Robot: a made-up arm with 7 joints. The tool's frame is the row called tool.
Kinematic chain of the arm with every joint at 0, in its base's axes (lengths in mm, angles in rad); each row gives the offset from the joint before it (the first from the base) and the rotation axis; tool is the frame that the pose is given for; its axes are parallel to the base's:
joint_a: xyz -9 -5.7 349.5 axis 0 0.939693 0.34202
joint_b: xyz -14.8 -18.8 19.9 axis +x
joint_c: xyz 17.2 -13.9 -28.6 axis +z
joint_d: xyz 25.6 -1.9 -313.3 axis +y
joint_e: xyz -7.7 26 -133.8 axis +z
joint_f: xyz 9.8 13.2 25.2 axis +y
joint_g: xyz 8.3 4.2 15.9 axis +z
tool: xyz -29.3 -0.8 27
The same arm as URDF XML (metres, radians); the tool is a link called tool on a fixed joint. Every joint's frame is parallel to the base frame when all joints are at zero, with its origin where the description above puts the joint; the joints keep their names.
<robot name="arm">
  <joint name="joint_a" type="continuous">
    <parent link="base_link"/>
    <child link="link1"/>
    <origin xyz="-0.0090 -0.0057 0.3495"/>
    <axis xyz="0 0.9397 0.342"/>
  </joint>
  <joint name="joint_b" type="continuous">
    <parent link="link1"/>
    <child link="link2"/>
    <origin xyz="-0.0148 -0.0188 0.0199"/>
    <axis xyz="1 0 0"/>
  </joint>
  <joint name="joint_c" type="continuous">
    <parent link="link2"/>
    <child link="link3"/>
    <origin xyz="0.0172 -0.0139 -0.0286"/>
    <axis xyz="0 0 1"/>
  </joint>
  <joint name="joint_d" type="continuous">
    <parent link="link3"/>
    <child link="link4"/>
    <origin xyz="0.0256 -0.0019 -0.3133"/>
    <axis xyz="0 1 0"/>
  </joint>
  <joint name="joint_e" type="continuous">
    <parent link="link4"/>
    <child link="link5"/>
    <origin xyz="-0.0077 0.0260 -0.1338"/>
    <axis xyz="0 0 1"/>
  </joint>
  <joint name="joint_f" type="continuous">
    <parent link="link5"/>
    <child link="link6"/>
    <origin xyz="0.0098 0.0132 0.0252"/>
    <axis xyz="0 1 0"/>
  </joint>
  <joint name="joint_g" type="continuous">
    <parent link="link6"/>
    <child link="link7"/>
    <origin xyz="0.0083 0.0042 0.0159"/>
    <axis xyz="0 0 1"/>
  </joint>
  <joint name="tool_joint" type="fixed">
    <parent link="link7"/>
    <child link="tool"/>
    <origin xyz="-0.0293 -0.0008 0.0270"/>
  </joint>
  <link name="base_link"/>
  <link name="link1"/>
  <link name="link2"/>
  <link name="link3"/>
  <link name="link4"/>
  <link name="link5"/>
  <link name="link6"/>
  <link name="link7"/>
  <link name="tool"/>
</robot>

